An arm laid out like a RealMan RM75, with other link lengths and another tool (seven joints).
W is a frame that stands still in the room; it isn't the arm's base.
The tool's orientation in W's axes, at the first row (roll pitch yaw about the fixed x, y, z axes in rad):
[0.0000, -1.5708, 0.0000]
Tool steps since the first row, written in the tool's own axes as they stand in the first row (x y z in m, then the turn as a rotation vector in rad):
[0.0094, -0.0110, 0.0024, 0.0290, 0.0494, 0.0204]
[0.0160, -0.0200, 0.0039, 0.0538, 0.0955, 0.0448]
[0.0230, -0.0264, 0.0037, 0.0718, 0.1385, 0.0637]
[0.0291, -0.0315, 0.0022, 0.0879, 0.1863, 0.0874]
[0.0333, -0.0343, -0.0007, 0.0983, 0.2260, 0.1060]
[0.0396, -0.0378, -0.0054, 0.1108, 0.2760, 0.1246]
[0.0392, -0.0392, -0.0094, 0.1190, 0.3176, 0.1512]
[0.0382, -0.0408, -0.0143, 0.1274, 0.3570, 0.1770]
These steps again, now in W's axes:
[-0.0024, -0.0110, 0.0094, -0.0204, 0.0494, 0.0290]
[-0.0039, -0.0200, 0.0160, -0.0448, 0.0955, 0.0538]
[-0.0037, -0.0264, 0.0230, -0.0637, 0.1385, 0.0718]
[-0.0022, -0.0315, 0.0291, -0.0874, 0.1863, 0.0879]
[0.0007, -0.0343, 0.0333, -0.1060, 0.2260, 0.0983]
[0.0054, -0.0378, 0.0396, -0.1246, 0.2760, 0.1108]
[0.0094, -0.0392, 0.0392, -0.1512, 0.3176, 0.1190]
[0.0143, -0.0408, 0.0382, -0.1770, 0.3570, 0.1274]

